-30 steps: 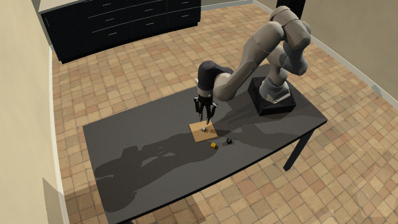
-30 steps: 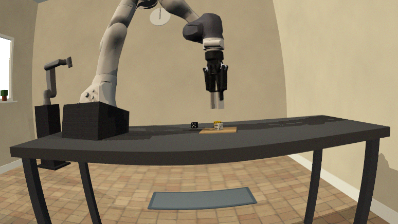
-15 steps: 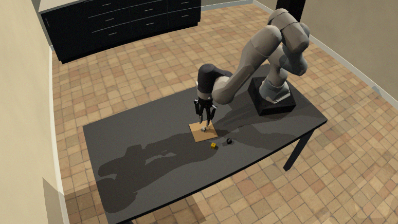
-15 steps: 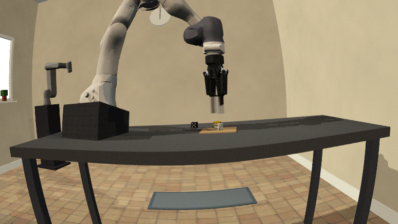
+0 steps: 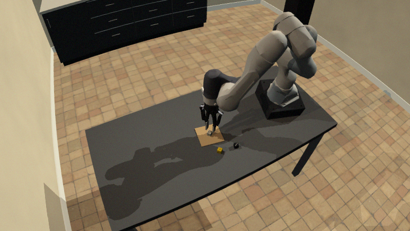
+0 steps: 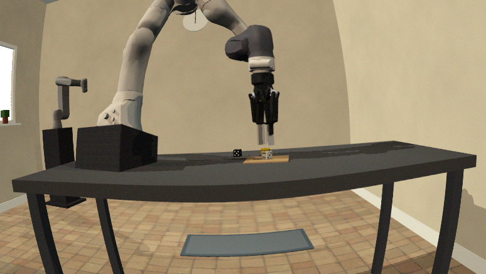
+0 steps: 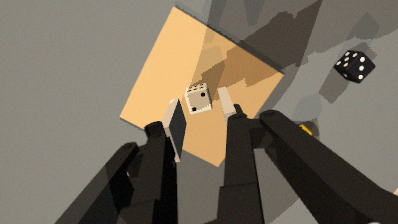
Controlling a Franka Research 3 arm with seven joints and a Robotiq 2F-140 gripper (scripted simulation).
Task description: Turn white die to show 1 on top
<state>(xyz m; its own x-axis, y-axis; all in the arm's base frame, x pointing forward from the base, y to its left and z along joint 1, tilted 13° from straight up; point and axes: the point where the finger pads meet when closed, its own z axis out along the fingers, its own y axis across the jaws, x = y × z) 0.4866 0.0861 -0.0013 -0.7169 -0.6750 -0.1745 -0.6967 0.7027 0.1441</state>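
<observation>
My gripper is now 60 mm above the white die. From my hand the other things lie so: tan mat: 80 mm below; yellow die: 10 mm behind, 130 mm to the left, 70 mm below; black die: 110 mm behind, 130 mm to the left, 70 mm below.
</observation>
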